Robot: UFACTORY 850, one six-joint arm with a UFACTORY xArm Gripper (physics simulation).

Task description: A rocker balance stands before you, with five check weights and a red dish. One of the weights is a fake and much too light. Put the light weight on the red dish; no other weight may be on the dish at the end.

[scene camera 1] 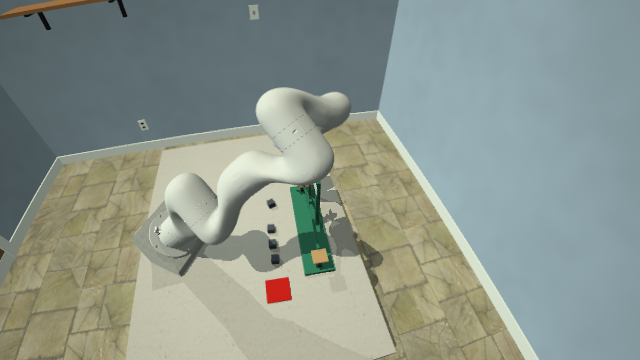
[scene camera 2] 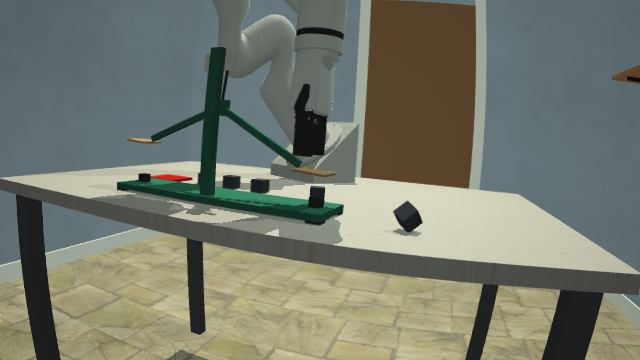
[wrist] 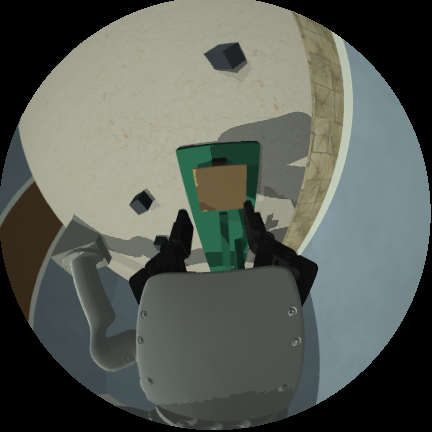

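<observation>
My gripper (scene camera 2: 309, 154) (wrist: 215, 214) is open and empty, just above the lower wooden pan (scene camera 2: 314, 173) (wrist: 222, 187) of the green balance (scene camera 1: 301, 212) (scene camera 2: 212, 125) (wrist: 186, 162). No weight shows on that pan or on the raised pan (scene camera 1: 320, 256) (scene camera 2: 142, 140). A dark weight (scene camera 2: 407, 216) (wrist: 227, 56) is tilted on edge beyond the balance's end, at or slightly above the table. The other dark weights (scene camera 1: 271, 203) (scene camera 1: 271, 228) (scene camera 1: 272, 244) (scene camera 1: 275, 259) stand in a row beside the balance. The red dish (scene camera 1: 278, 290) (scene camera 2: 171, 177) is empty. The arm hides part of the balance in scene camera 1.
The balance's base carries black stops (scene camera 2: 316, 201) (scene camera 2: 144, 177) under its pans. Its upright post rises beside the gripper in the scene camera 2 view. The pale table (scene camera 1: 200, 320) (scene camera 2: 475, 215) ends close behind the balance, with the tiled floor beyond.
</observation>
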